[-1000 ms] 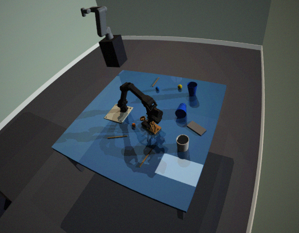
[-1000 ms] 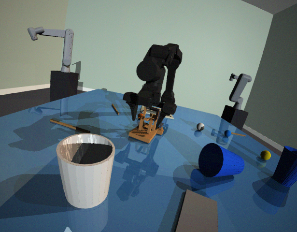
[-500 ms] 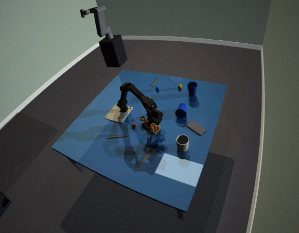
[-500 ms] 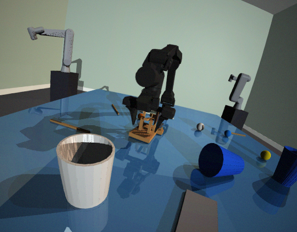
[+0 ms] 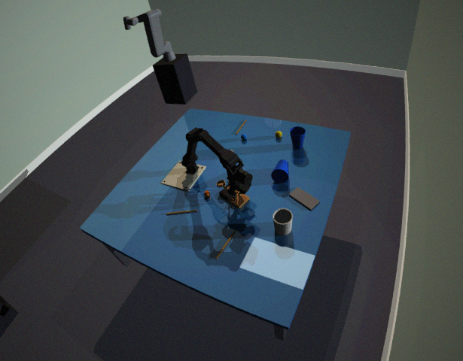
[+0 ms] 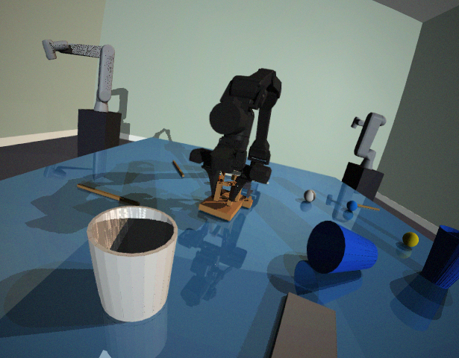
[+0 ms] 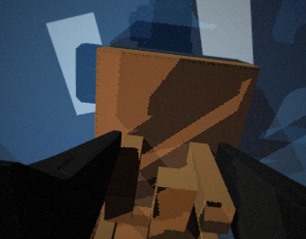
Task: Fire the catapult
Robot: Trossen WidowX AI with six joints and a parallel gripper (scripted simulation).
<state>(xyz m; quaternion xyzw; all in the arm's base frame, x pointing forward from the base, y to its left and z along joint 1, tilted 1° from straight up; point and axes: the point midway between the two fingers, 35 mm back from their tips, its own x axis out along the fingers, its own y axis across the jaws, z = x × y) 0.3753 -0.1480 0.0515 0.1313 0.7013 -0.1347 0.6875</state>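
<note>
My gripper tip is now 190 mm past the orange ball, 20 mm above it and 10 mm to the left of it. The rest, counted from my gripper tip: grey slab: 330 mm ahead, 100 mm to the left, 30 mm below; white mug: 270 mm ahead, 110 mm to the right; catapult: 60 mm behind, 40 mm to the left, 20 mm above.
</note>
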